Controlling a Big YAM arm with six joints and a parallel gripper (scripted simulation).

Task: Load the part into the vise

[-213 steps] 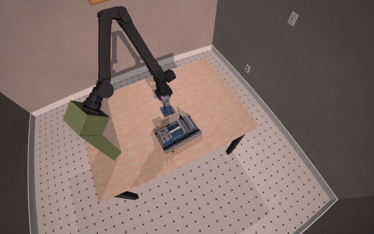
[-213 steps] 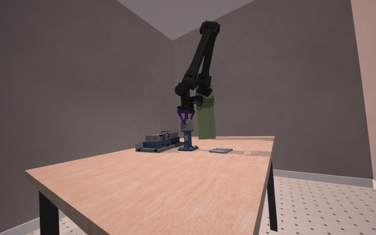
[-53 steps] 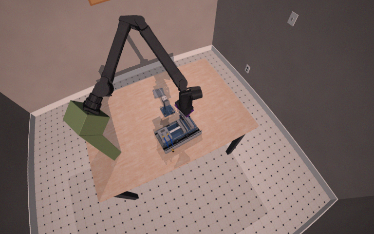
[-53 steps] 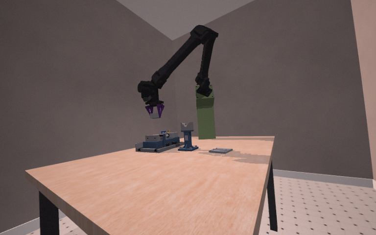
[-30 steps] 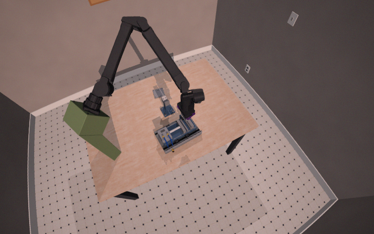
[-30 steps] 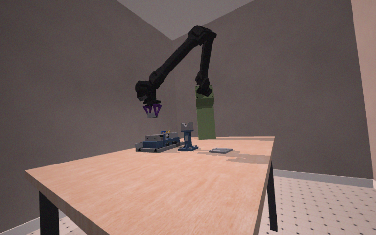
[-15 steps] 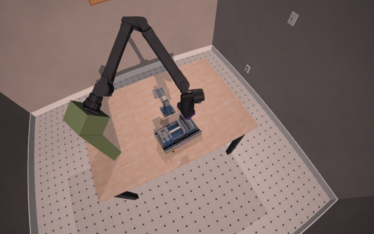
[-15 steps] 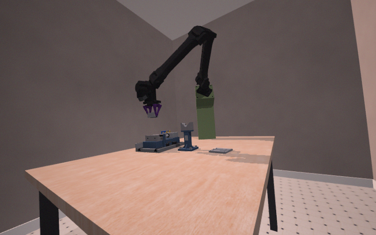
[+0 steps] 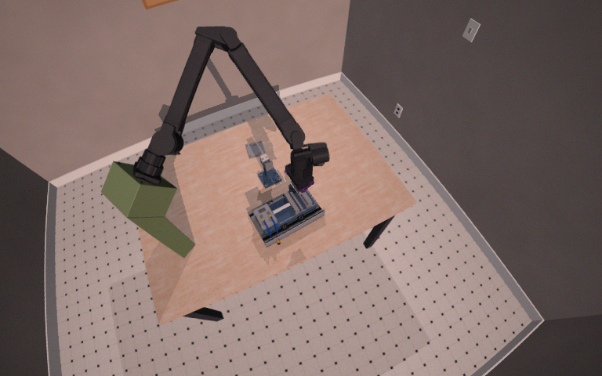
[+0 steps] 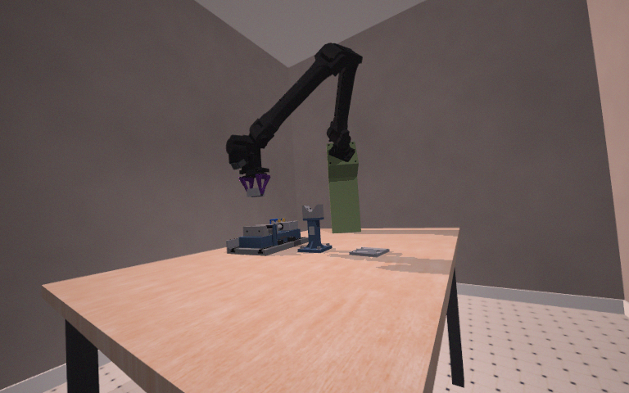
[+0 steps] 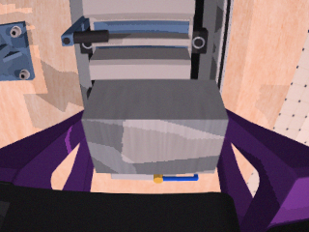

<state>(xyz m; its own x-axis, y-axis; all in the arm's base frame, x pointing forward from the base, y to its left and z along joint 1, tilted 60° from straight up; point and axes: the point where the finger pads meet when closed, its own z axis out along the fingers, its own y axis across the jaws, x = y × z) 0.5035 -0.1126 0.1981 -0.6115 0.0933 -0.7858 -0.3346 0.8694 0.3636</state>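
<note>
Now: the fixed jaw 150 mm below my hand, 30 mm to the left of it and 20 mm ahead of it. The rest, counted from my hand: work stop rod: 130 mm below, 60 mm to the left, 30 mm behind; moving jaw: 150 mm below, 40 mm behind; part: 10 mm below.
</note>
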